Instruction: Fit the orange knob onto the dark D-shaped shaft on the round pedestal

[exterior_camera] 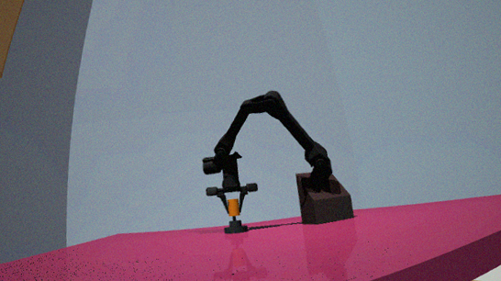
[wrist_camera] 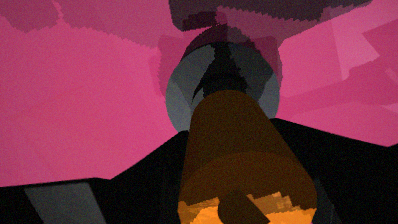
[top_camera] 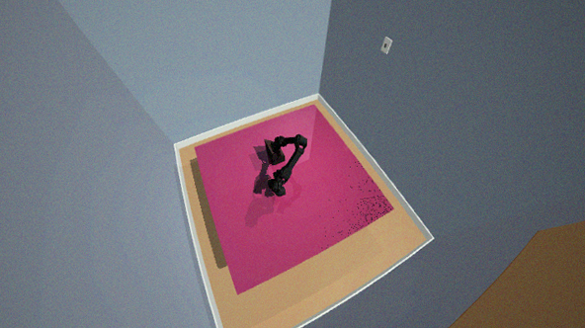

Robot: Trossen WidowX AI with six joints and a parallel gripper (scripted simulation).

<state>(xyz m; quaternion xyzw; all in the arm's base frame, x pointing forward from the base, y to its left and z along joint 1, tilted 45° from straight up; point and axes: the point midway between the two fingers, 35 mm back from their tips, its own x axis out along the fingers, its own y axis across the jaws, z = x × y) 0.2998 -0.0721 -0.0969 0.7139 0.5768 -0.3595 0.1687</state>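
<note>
Now: the orange knob 2 cm above my gripper tip. Round my gripper tip: dark shaft (4 cm below).
</note>
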